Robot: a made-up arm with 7 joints. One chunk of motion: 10 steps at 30 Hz.
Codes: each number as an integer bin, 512 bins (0 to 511) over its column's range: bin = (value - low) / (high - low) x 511, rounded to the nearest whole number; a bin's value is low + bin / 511 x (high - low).
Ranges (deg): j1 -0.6..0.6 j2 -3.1..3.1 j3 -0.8..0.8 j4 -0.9..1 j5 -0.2..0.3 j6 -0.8..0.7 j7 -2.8..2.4
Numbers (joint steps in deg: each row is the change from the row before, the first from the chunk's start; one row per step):
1: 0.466 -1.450 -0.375 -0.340 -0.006 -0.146 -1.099
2: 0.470 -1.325 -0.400 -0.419 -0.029 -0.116 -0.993
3: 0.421 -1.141 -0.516 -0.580 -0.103 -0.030 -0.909
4: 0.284 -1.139 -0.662 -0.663 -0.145 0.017 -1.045
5: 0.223 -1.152 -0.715 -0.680 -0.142 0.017 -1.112
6: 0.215 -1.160 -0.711 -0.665 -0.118 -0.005 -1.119
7: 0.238 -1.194 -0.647 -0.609 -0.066 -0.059 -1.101
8: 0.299 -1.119 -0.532 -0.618 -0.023 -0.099 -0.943
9: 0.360 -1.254 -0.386 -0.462 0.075 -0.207 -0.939
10: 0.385 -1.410 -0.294 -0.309 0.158 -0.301 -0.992
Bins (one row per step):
1: 454 136 136 151 198 223 167
2: 456 146 128 129 175 233 178
3: 435 161 91 86 99 262 186
4: 376 162 44 64 56 278 172
5: 350 161 27 59 59 278 166
6: 347 160 28 63 84 271 165
7: 357 157 49 78 137 252 167
8: 383 163 86 76 181 239 182
9: 409 152 132 118 281 202 183
10: 419 139 162 159 366 170 178

